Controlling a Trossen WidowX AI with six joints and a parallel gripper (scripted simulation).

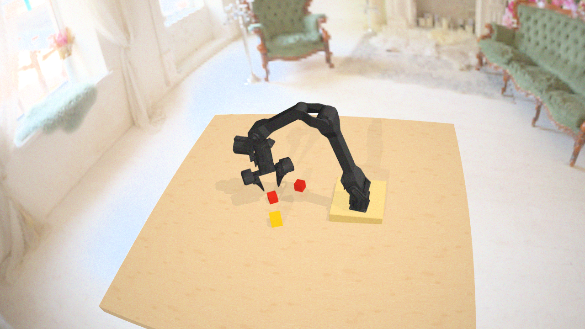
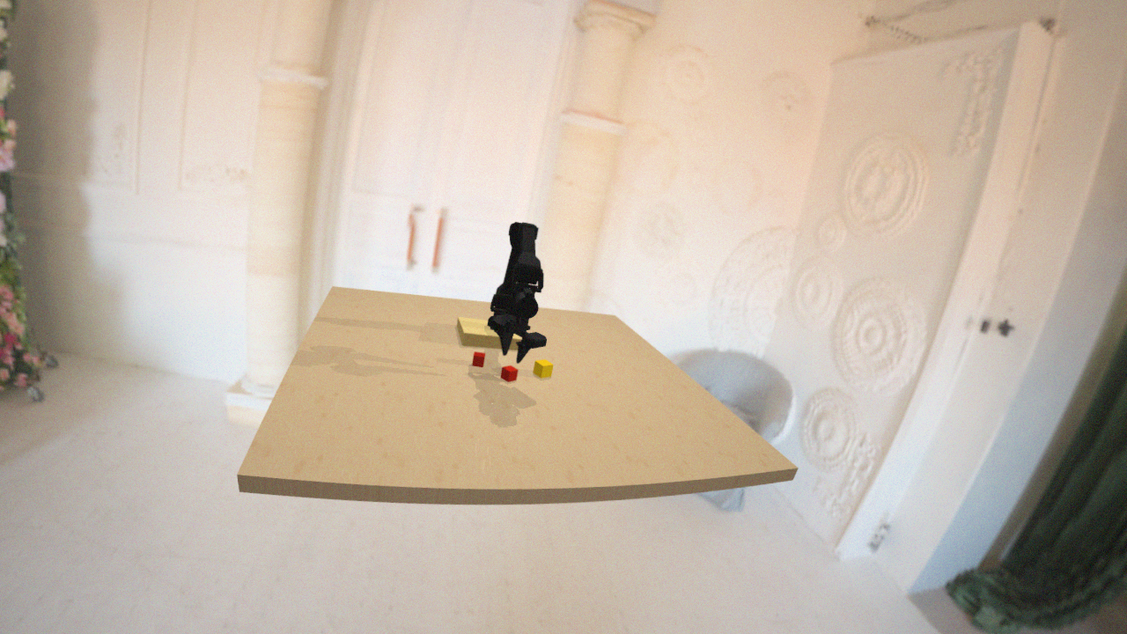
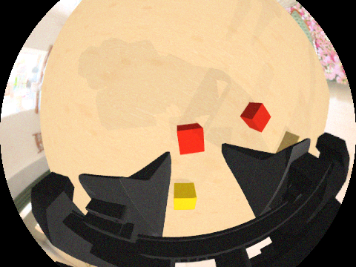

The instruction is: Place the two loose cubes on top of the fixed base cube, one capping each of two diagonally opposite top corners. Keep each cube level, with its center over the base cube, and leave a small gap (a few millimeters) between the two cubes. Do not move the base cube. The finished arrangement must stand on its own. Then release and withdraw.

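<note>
Now: the red cube 40 mm below my gripper tip. The rest, counted from my gripper tip: yellow base cube: 110 mm to the left, 60 mm behind, 40 mm below.
</note>
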